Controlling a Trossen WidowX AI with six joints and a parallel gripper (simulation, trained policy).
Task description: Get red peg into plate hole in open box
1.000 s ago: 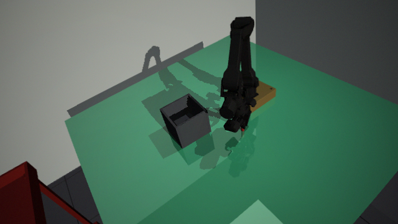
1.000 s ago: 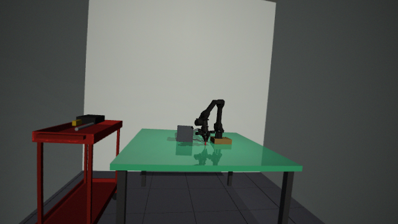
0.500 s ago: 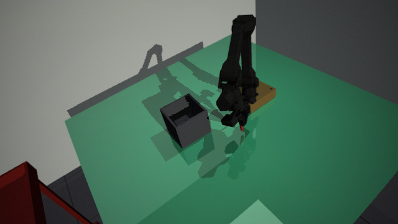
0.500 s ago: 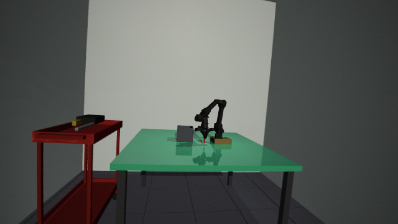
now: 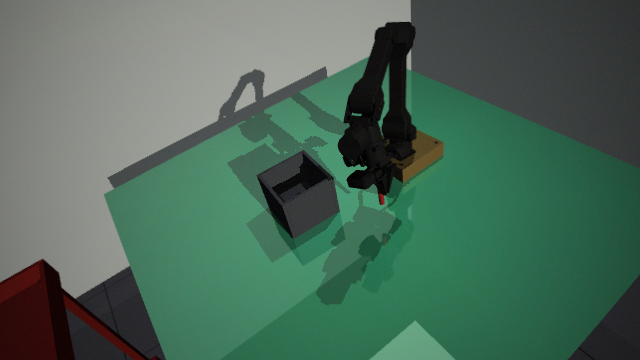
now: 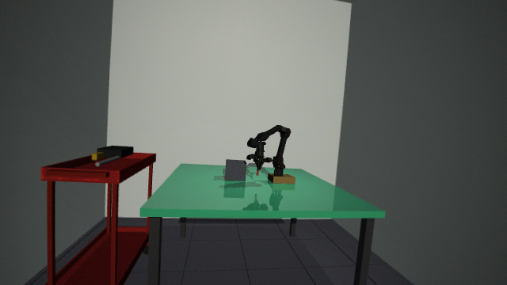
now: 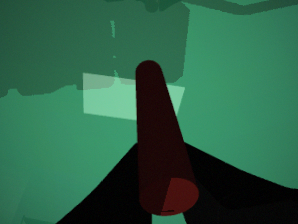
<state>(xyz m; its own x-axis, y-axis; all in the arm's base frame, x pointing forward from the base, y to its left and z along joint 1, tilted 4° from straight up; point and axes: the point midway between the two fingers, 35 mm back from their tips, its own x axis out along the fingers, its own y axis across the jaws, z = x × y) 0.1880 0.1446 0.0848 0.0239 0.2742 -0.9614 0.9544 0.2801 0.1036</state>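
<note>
My gripper tip is 160 mm short of the dark plate, 200 mm to the left of it and 70 mm above it. Also, from my gripper tip: red peg (20 mm to the right).
</note>
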